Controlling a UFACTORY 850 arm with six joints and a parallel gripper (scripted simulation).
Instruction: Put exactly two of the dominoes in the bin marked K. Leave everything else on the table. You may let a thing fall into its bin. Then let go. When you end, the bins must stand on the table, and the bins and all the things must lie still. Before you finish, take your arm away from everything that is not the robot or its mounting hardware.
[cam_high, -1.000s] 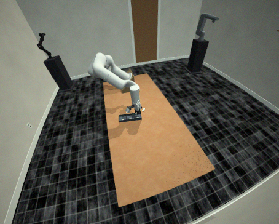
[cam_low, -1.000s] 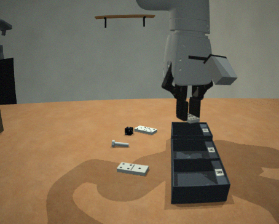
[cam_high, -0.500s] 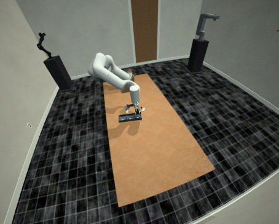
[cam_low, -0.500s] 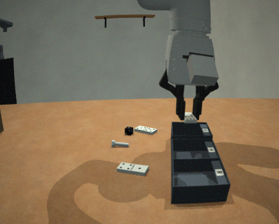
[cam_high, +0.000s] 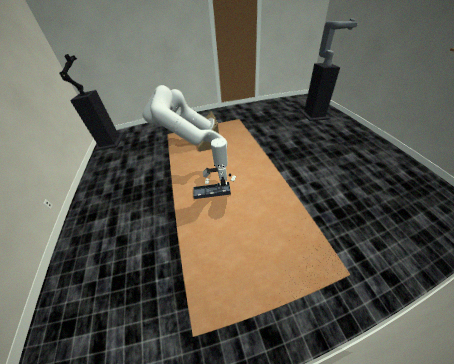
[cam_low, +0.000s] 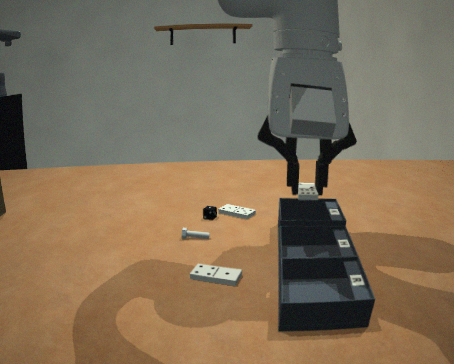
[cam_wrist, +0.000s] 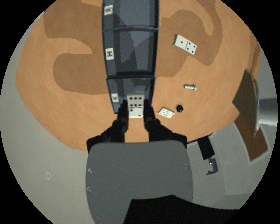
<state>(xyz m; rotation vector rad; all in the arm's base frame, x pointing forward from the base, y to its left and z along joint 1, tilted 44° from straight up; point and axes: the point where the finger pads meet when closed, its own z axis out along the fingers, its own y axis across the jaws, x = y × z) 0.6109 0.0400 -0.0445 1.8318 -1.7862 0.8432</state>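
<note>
Now: the white domino 11 cm behind my hand, 11 cm to the right of it and 8 cm below it. Also, from my hand: black die: 13 cm behind, 6 cm to the left, 7 cm below; grey bolt: 15 cm behind, 1 cm to the right, 8 cm below; bin row: 1 cm ahead, 8 cm to the right, 6 cm below.
</note>
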